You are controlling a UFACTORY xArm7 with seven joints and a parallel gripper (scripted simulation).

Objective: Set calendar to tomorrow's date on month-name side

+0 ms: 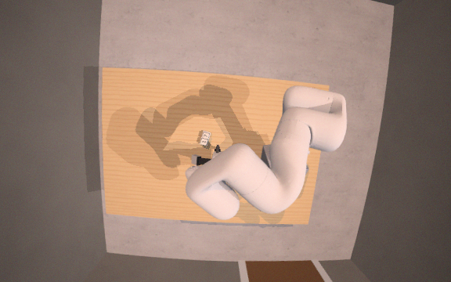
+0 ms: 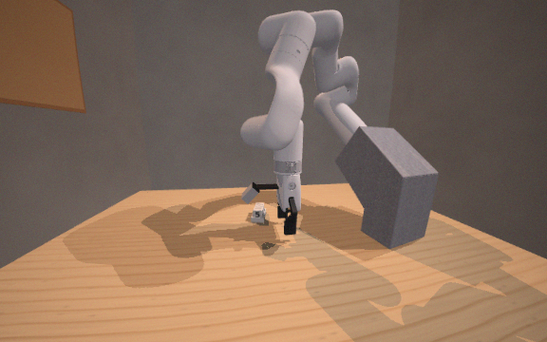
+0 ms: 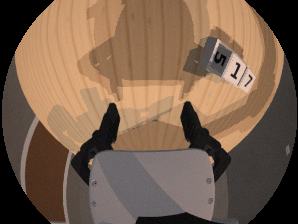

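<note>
Now: the white calendar tray 50 mm ahead of my hand, 110 mm to the right of it and 20 mm below it.
</note>
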